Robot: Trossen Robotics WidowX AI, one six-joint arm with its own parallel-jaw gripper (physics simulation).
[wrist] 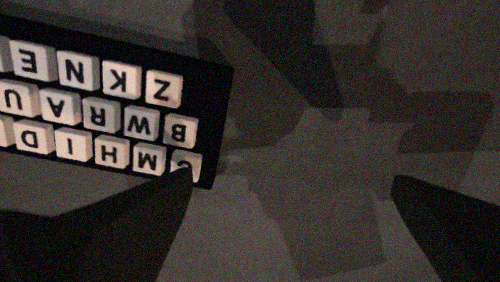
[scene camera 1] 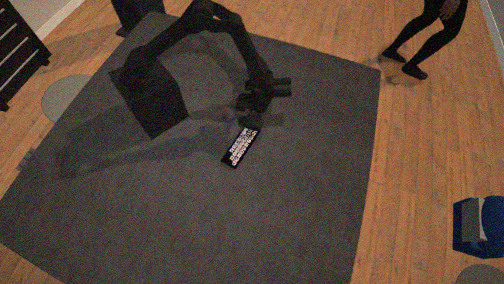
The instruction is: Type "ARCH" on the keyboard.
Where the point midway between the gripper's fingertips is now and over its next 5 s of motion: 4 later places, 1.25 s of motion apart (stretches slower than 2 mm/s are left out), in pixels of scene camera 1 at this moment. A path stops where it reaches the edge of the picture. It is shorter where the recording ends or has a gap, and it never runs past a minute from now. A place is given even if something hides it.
My gripper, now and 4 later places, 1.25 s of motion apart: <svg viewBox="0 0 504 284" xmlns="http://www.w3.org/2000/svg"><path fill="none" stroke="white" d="M260 119L259 119L255 125L257 121L258 106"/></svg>
